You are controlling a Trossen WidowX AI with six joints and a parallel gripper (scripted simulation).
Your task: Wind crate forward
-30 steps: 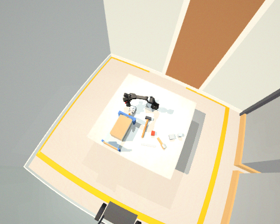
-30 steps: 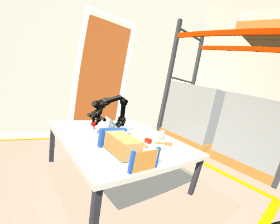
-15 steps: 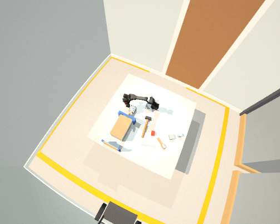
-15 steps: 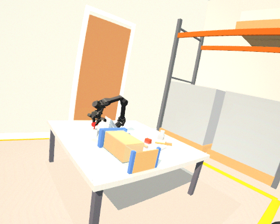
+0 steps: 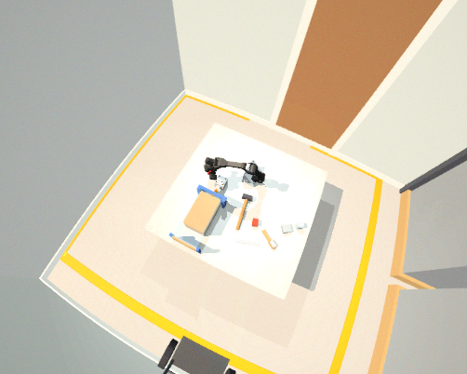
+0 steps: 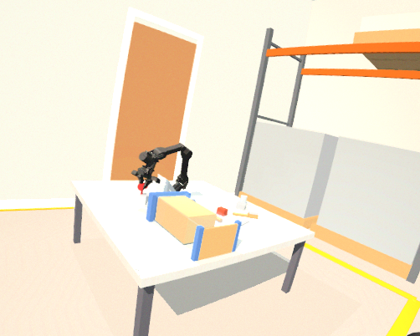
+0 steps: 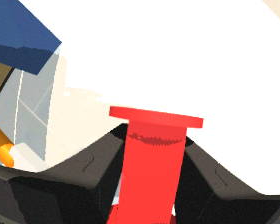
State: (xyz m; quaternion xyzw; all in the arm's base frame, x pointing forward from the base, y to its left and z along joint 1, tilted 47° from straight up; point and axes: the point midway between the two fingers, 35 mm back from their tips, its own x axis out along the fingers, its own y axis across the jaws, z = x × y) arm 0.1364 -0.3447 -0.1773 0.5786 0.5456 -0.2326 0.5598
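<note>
Now: gripper tip 50 mm to the right of the winch handle and 30 mm above it. Round my gripper tip: winch 110 mm to the left, 100 mm below, 20 mm behind; red grip 20 mm to the left, 10 mm behind; cubby 400 mm ahead, 80 mm to the left, 50 mm below.
</note>
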